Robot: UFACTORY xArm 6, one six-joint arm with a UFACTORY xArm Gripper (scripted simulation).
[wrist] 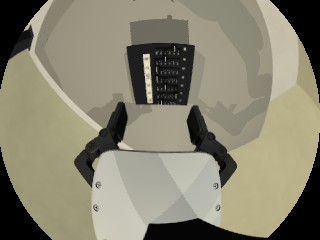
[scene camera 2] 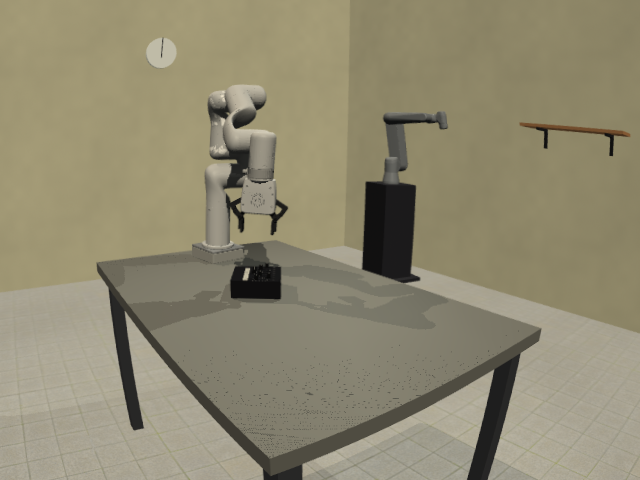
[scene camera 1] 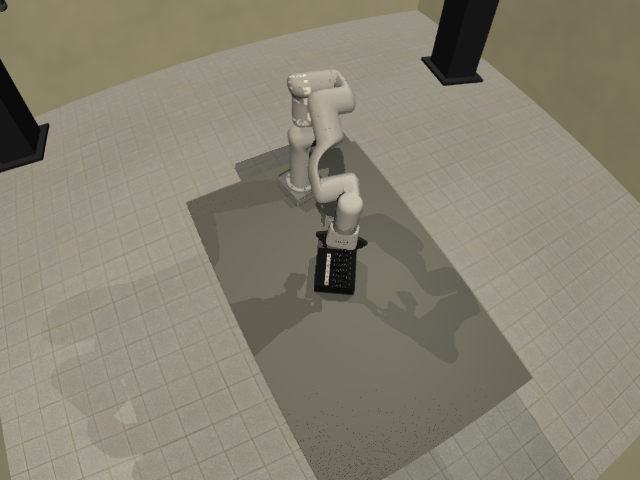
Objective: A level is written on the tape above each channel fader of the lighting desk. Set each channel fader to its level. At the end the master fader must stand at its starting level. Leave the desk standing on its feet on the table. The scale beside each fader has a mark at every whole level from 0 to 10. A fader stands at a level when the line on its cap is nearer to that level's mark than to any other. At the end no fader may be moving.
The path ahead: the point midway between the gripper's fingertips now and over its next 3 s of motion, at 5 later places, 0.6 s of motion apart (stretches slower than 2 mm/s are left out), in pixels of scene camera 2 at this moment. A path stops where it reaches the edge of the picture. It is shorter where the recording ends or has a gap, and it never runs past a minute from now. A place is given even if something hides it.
My gripper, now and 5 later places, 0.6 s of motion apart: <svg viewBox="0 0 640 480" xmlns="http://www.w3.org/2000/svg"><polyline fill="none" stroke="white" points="257,232 256,231 265,238 279,250 282,253 276,248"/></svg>
